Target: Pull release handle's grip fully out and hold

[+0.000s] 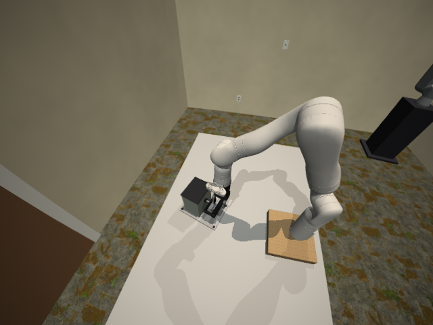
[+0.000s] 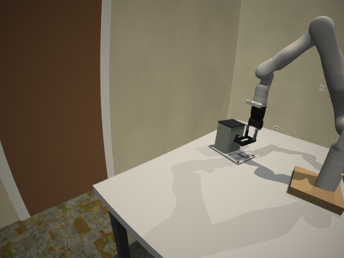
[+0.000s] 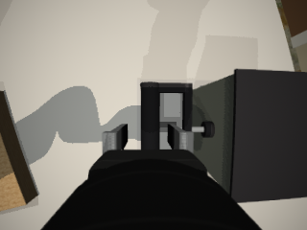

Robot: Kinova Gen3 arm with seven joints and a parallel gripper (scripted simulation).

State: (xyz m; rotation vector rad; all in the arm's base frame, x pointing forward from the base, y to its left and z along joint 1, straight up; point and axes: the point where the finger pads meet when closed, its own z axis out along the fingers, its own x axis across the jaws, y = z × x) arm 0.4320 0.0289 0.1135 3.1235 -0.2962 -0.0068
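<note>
My gripper is now 14 cm above the metal base plate, 10 cm short of it and 2 cm to the left of it.
</note>
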